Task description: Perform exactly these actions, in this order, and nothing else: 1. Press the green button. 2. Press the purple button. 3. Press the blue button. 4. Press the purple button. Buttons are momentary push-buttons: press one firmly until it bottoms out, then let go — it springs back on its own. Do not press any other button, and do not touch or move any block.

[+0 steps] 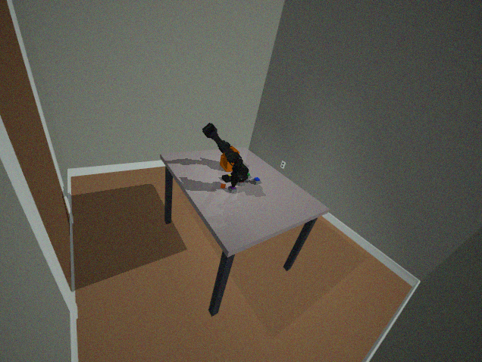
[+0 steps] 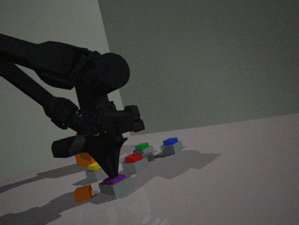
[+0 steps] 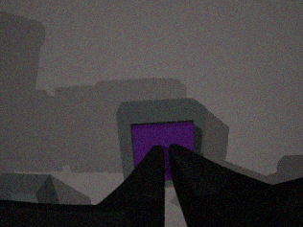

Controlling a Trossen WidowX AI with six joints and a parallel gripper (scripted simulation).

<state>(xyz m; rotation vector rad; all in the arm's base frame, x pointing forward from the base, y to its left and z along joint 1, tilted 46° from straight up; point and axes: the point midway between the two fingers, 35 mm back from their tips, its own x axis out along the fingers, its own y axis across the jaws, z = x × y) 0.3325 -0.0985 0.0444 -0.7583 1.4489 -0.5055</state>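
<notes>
The purple button lies 10 mm below my gripper tip. From my gripper tip the other things lie so: yellow button (140 mm behind, 30 mm to the left); orange block (60 mm behind, 50 mm to the right, 20 mm below); red button (70 mm behind, 100 mm to the left).
</notes>
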